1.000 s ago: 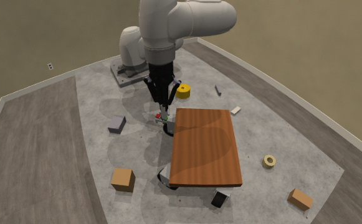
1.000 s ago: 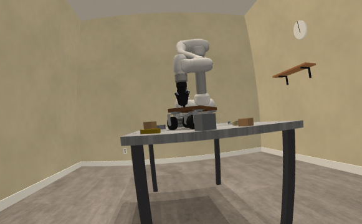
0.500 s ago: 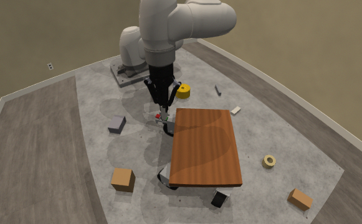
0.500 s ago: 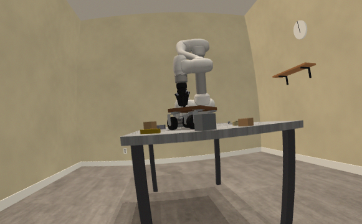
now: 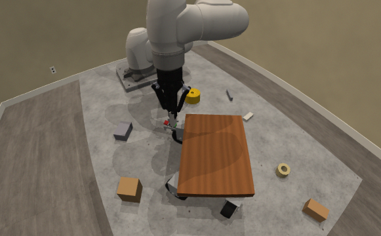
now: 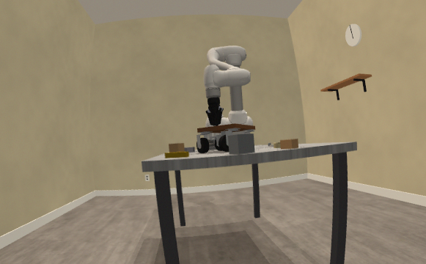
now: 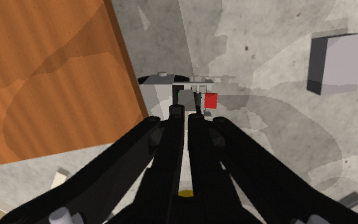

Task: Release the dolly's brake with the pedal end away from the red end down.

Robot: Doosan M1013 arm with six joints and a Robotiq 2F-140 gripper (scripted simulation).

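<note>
Right now my hand is 40 mm above the brake pedal, 10 mm to the left of it and 10 mm past it. Round my hand: grey block 170 mm behind, 150 mm to the right, 100 mm below; white block 330 mm to the left, 110 mm below, 110 mm ahead; yellow cylinder 220 mm to the left, 150 mm behind, 100 mm below.
</note>
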